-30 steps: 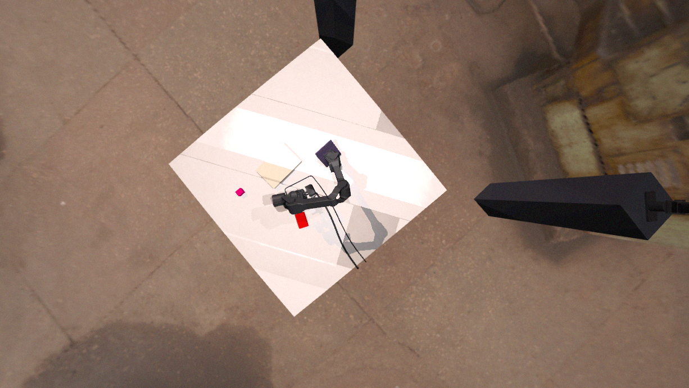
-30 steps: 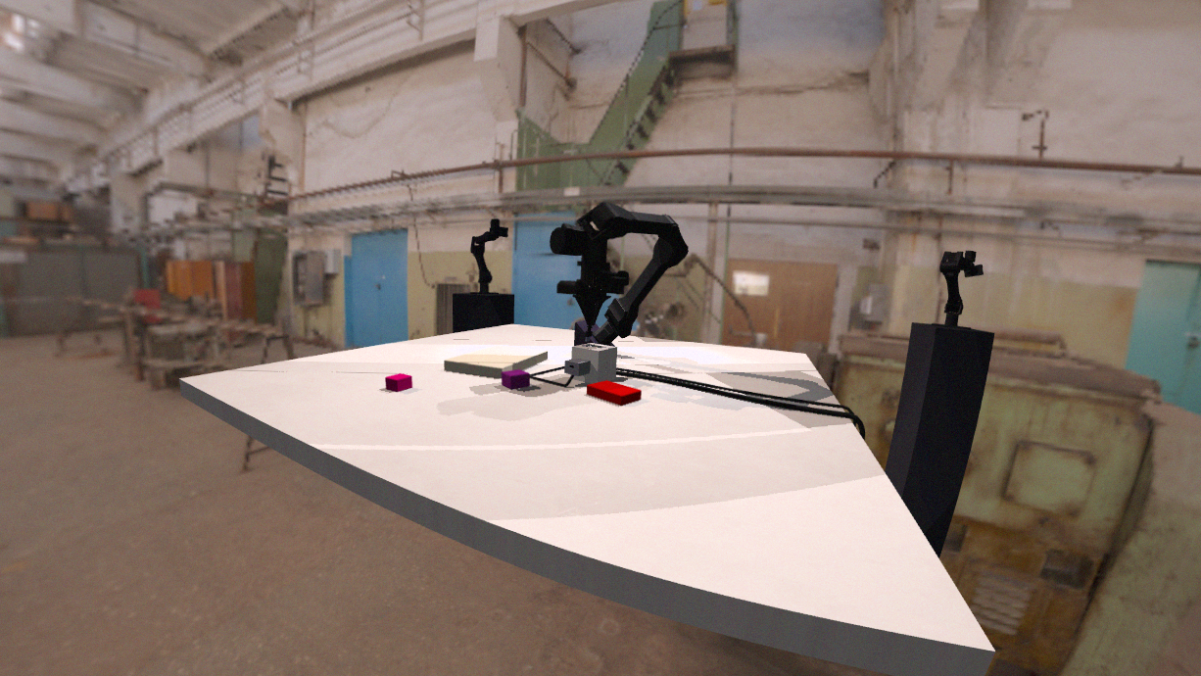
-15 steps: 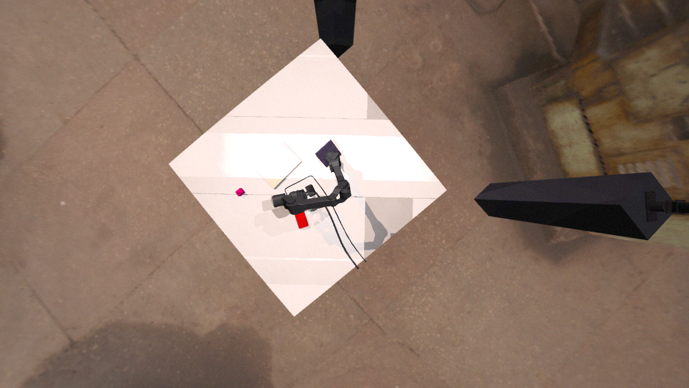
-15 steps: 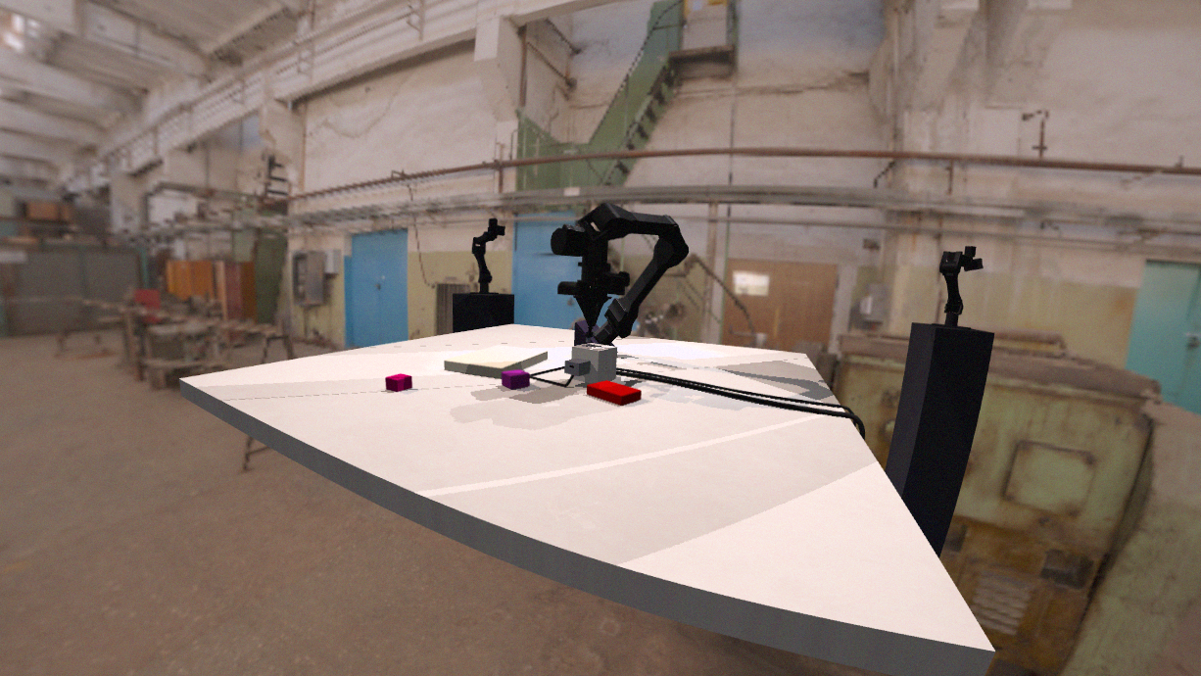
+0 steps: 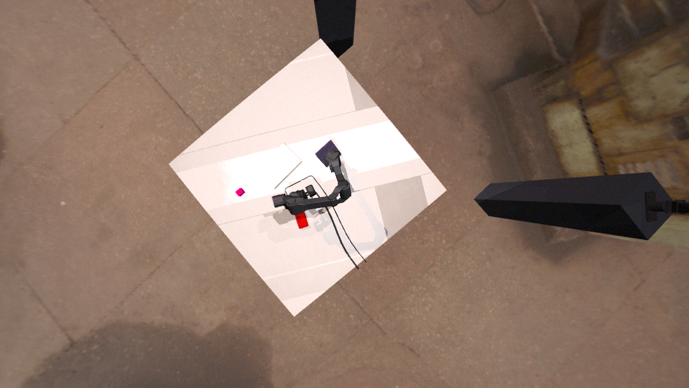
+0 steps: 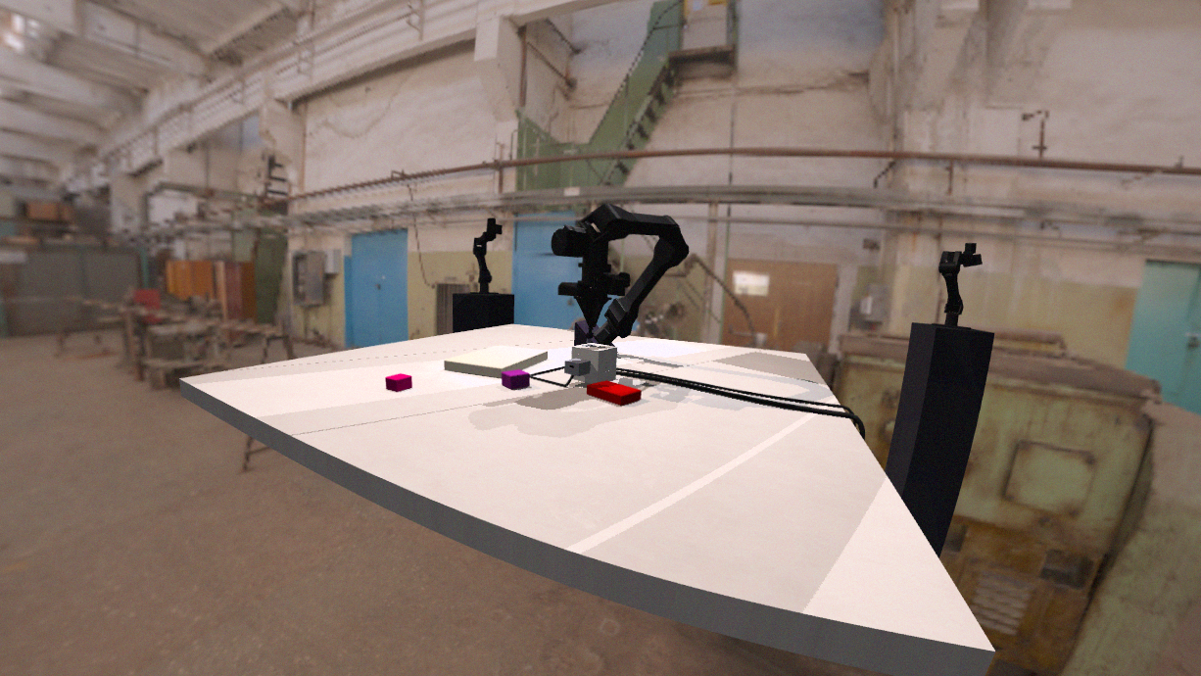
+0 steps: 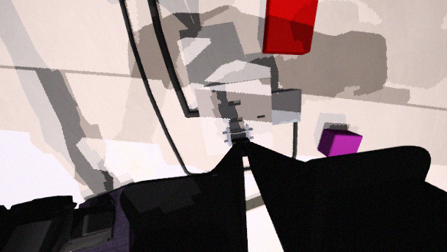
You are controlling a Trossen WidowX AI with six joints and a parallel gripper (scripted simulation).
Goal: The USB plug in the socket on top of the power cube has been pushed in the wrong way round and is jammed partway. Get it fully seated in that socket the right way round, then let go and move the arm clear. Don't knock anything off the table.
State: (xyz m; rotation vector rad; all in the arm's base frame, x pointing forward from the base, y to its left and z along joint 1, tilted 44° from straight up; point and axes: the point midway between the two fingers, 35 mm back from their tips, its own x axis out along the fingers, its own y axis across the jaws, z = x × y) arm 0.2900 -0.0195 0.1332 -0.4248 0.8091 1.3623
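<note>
Right now my gripper tip is 20 mm above the dark USB plug. The rest, counted from my gripper tip: purple block 150 mm ahead, 110 mm to the right, 110 mm below; then USB socket 50 mm below, 10 mm to the right; then red block 120 mm ahead, 110 mm below, 100 mm to the left.
</note>
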